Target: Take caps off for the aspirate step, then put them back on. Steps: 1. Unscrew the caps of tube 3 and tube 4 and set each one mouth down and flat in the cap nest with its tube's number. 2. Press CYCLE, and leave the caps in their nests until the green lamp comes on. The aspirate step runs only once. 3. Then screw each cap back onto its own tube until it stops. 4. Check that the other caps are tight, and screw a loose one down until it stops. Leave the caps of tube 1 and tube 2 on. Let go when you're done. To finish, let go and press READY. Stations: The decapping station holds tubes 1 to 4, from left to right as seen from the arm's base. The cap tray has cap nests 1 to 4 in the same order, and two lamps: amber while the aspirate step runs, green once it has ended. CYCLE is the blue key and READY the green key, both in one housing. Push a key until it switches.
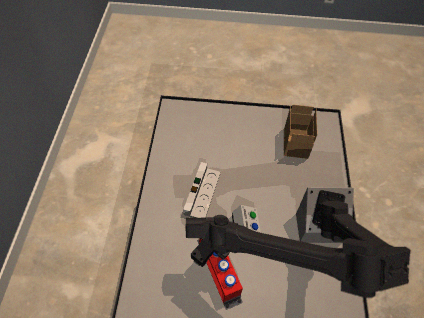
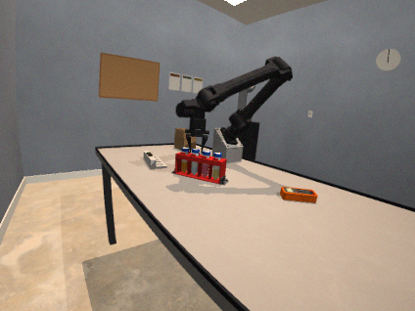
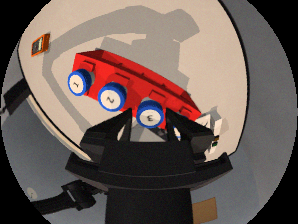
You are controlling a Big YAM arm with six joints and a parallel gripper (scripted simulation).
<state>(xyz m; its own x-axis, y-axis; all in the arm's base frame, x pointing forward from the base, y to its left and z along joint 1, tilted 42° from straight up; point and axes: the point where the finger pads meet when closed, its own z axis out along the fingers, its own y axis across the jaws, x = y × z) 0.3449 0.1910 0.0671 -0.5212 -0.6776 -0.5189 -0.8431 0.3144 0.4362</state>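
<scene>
Now: the blue tube cap 40 mm to the right of my hand and 30 mm ahead of it. The rest, counted from my hand: green key: 170 mm to the right, 110 mm behind, 50 mm below; key housing: 150 mm to the right, 100 mm behind, 60 mm below; blue key: 130 mm to the right, 120 mm behind, 50 mm below.
</scene>
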